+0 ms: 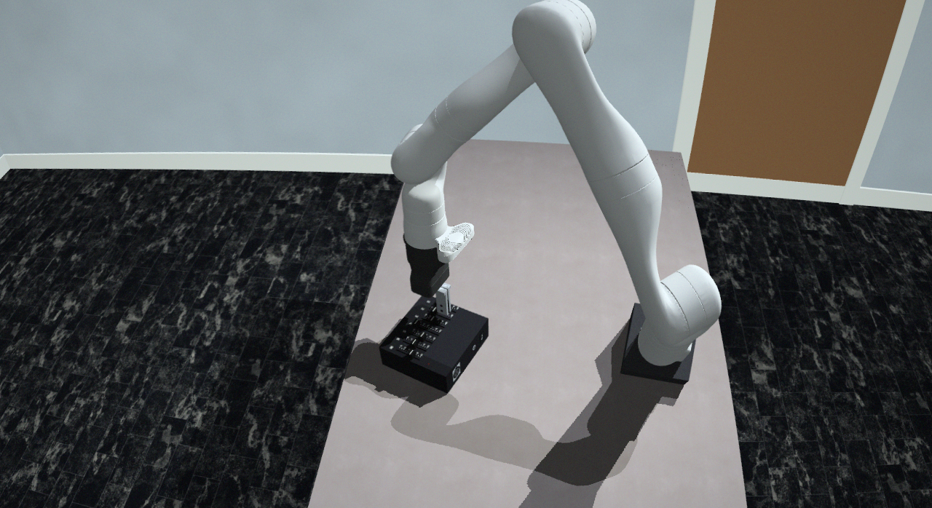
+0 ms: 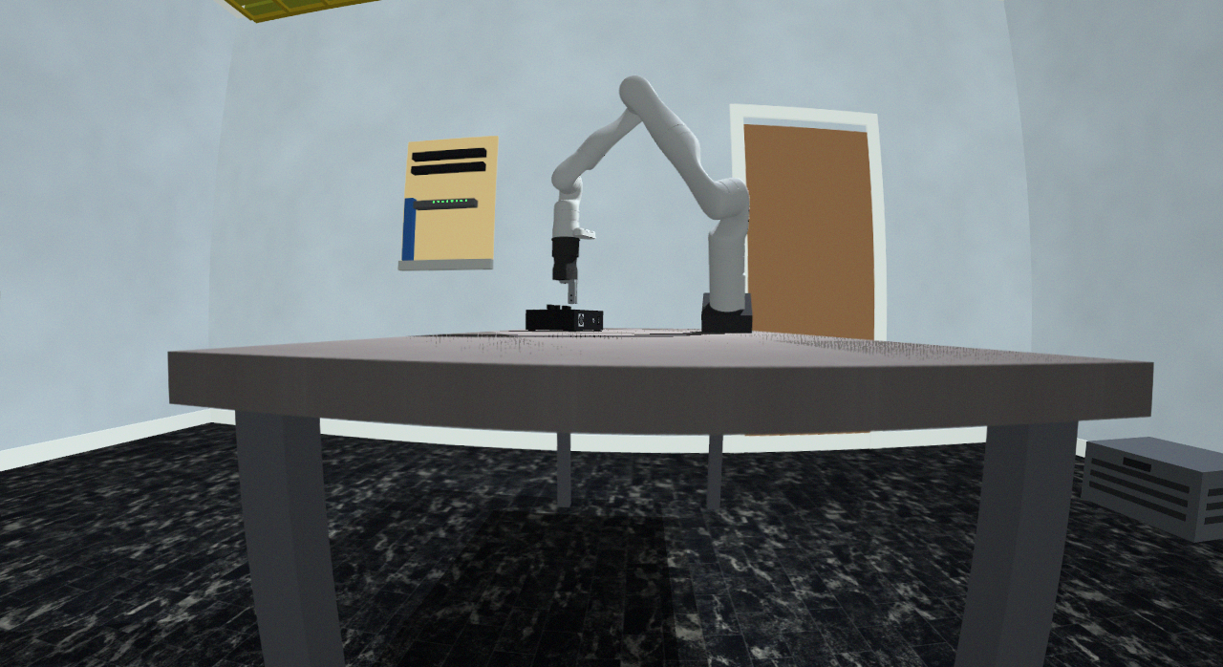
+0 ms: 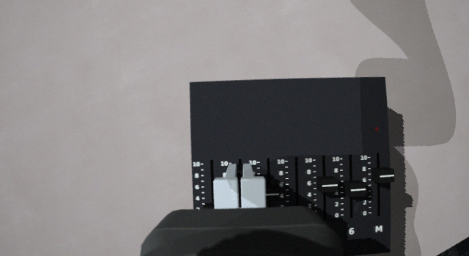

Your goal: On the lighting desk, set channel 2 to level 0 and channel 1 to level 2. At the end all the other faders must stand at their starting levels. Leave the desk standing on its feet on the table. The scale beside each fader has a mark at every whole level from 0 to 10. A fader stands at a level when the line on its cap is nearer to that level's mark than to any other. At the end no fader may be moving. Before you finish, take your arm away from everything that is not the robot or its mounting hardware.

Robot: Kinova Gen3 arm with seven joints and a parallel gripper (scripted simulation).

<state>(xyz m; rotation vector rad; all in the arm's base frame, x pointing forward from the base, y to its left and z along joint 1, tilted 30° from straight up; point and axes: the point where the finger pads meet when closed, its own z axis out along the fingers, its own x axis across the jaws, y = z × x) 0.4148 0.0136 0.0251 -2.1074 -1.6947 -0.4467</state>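
Right now my hand is 3 cm above the channel 2 cap and 2 cm short of it. Round my hand: channel 3 cap 3 cm below, 2 cm to the left, 2 cm ahead; then channel 4 cap 4 cm to the left, 4 cm ahead, 3 cm below; then channel 1 cap 3 cm to the right, 3 cm below, 2 cm ahead.
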